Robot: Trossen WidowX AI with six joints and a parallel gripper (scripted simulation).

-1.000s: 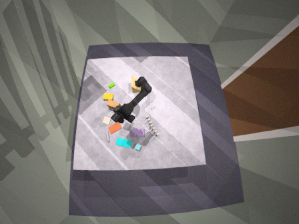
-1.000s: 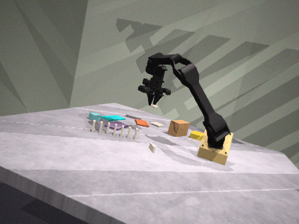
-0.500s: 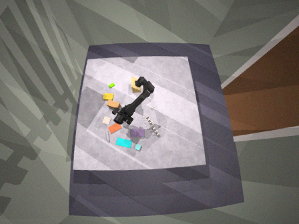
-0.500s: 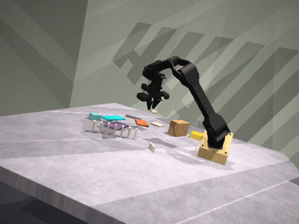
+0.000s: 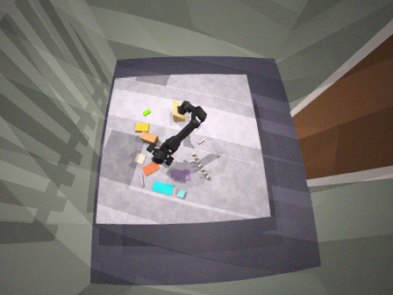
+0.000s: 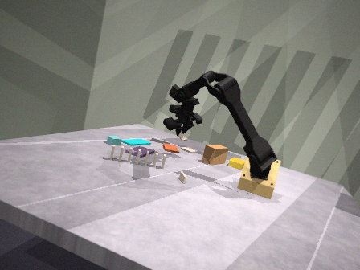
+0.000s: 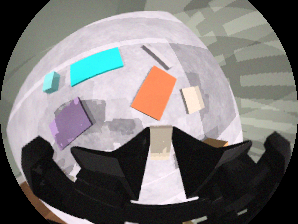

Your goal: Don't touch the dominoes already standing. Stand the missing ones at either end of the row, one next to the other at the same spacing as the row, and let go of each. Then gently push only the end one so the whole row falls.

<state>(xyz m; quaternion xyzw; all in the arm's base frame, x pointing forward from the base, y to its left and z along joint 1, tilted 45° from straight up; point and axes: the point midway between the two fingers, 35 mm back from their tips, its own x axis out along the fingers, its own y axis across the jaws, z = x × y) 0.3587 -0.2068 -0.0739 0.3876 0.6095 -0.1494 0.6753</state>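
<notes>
Now: the orange tile 9 cm below my gripper tip, 7 cm to the right of it and 4 cm ahead of it. Also, from my gripper tip: cream tile (15 cm to the right, 9 cm below, 5 cm behind); then tan box (19 cm behind, 6 cm to the right, 6 cm below); then thin grey rod (15 cm to the right, 12 cm ahead, 9 cm below).
</notes>
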